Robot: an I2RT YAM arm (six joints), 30 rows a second.
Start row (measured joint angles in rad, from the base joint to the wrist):
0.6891 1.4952 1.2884 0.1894 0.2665 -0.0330
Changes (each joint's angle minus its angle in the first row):
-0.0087 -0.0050 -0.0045 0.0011 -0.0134 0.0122
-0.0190 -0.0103 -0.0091 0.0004 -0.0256 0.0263
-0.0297 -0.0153 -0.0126 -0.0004 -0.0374 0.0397
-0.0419 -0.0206 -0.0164 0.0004 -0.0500 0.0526
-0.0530 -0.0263 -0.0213 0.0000 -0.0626 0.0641
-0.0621 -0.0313 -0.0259 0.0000 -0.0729 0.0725
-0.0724 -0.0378 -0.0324 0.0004 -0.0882 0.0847
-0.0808 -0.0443 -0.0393 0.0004 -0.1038 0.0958
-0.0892 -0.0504 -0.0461 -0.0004 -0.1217 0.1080
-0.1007 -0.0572 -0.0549 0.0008 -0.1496 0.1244
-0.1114 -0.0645 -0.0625 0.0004 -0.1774 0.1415
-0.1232 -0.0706 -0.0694 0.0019 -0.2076 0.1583
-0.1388 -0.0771 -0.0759 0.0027 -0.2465 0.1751
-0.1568 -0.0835 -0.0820 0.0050 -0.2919 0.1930
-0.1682 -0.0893 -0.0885 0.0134 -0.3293 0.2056
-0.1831 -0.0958 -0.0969 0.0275 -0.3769 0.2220
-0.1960 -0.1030 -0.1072 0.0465 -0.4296 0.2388
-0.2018 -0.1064 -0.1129 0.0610 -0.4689 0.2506
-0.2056 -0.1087 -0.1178 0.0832 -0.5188 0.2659
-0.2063 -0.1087 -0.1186 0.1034 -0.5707 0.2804
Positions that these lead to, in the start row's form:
0.6804 1.4902 1.2839 0.1905 0.2531 -0.0208
0.6701 1.4849 1.2793 0.1898 0.2409 -0.0067
0.6594 1.4799 1.2758 0.1890 0.2291 0.0067
0.6472 1.4746 1.2720 0.1898 0.2165 0.0196
0.6361 1.4689 1.2671 0.1894 0.2039 0.0311
0.6270 1.4639 1.2625 0.1894 0.1936 0.0395
0.6167 1.4574 1.2560 0.1898 0.1783 0.0517
0.6083 1.4509 1.2491 0.1898 0.1627 0.0628
0.5999 1.4448 1.2423 0.1890 0.1448 0.0750
0.5884 1.4380 1.2335 0.1902 0.1169 0.0914
0.5777 1.4307 1.2259 0.1898 0.0891 0.1085
0.5659 1.4246 1.2190 0.1913 0.0589 0.1253
0.5503 1.4181 1.2125 0.1921 0.0200 0.1421
0.5323 1.4117 1.2064 0.1944 -0.0254 0.1600
0.5209 1.4059 1.1999 0.2028 -0.0628 0.1726
0.5060 1.3994 1.1915 0.2169 -0.1104 0.1890
0.4931 1.3922 1.1812 0.2359 -0.1631 0.2058
0.4873 1.3888 1.1755 0.2504 -0.2024 0.2176
0.4835 1.3865 1.1706 0.2726 -0.2523 0.2329
0.4828 1.3865 1.1698 0.2928 -0.3042 0.2474

